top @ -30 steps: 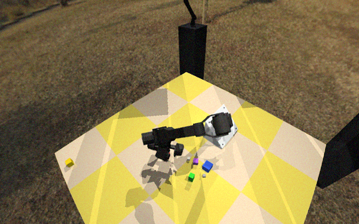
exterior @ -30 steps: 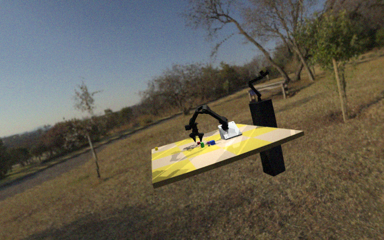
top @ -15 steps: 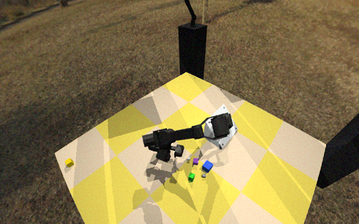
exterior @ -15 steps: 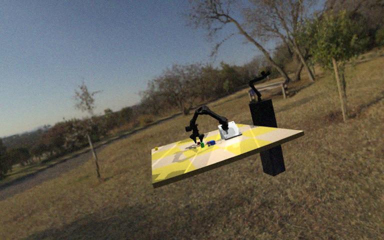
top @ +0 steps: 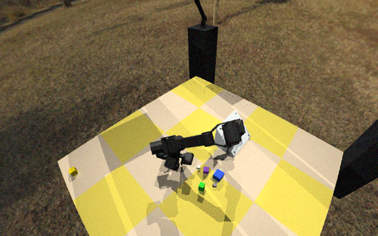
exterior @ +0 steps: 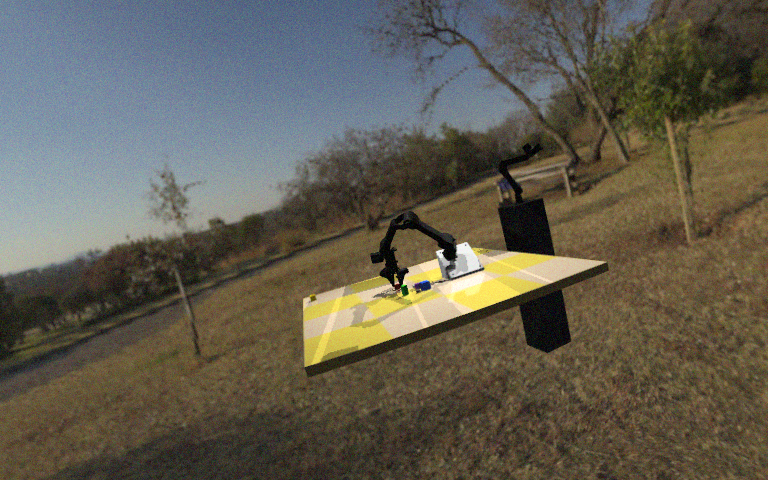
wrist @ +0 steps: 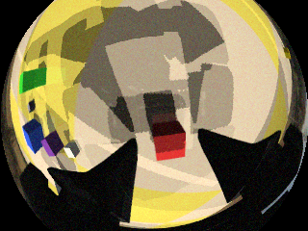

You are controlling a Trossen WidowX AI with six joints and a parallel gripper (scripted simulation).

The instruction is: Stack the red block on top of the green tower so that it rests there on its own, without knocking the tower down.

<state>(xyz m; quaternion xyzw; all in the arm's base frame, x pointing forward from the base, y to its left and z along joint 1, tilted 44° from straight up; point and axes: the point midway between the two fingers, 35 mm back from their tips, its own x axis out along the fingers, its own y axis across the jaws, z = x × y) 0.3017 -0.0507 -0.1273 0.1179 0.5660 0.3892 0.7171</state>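
My gripper tip is now 15 cm to the right of the purple block and 7 cm past it. Also, from my gripper tip: yellow block 44 cm ahead, 41 cm to the right, 1 cm above; then blue block 22 cm to the left, 8 cm behind, 1 cm above; then red block right at my gripper tip.
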